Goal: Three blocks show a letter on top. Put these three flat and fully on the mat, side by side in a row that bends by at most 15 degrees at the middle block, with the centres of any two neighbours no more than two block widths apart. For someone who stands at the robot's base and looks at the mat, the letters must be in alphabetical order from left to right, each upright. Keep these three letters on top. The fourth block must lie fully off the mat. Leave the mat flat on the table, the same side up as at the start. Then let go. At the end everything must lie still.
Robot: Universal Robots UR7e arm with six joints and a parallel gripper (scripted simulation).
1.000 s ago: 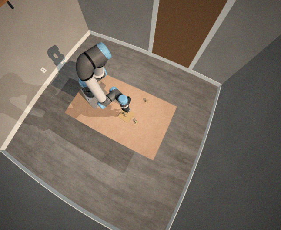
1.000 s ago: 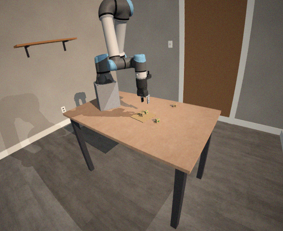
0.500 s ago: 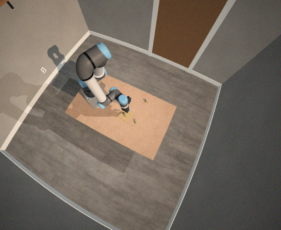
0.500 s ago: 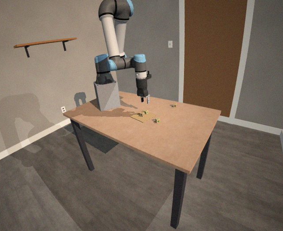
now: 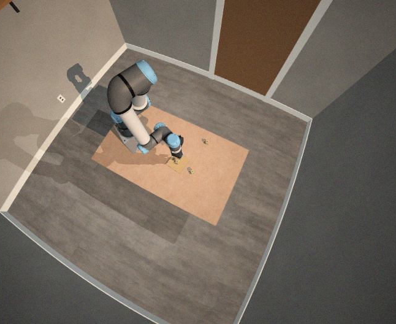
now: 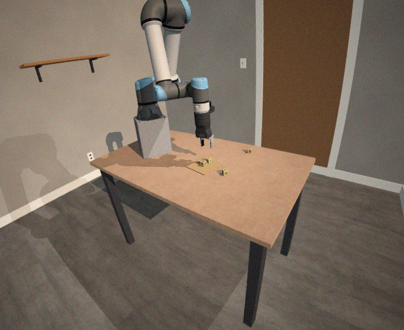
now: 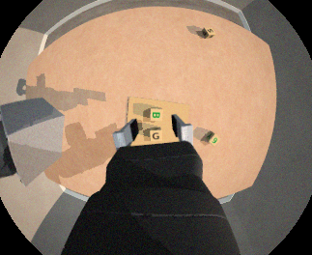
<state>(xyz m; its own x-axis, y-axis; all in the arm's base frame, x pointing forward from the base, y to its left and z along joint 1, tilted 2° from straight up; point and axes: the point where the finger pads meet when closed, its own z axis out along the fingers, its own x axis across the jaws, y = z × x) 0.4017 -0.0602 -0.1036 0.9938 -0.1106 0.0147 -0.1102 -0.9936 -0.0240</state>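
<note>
The tan mat is 10 mm behind my hand, 40 mm to the right of it and 110 mm below it.
</note>
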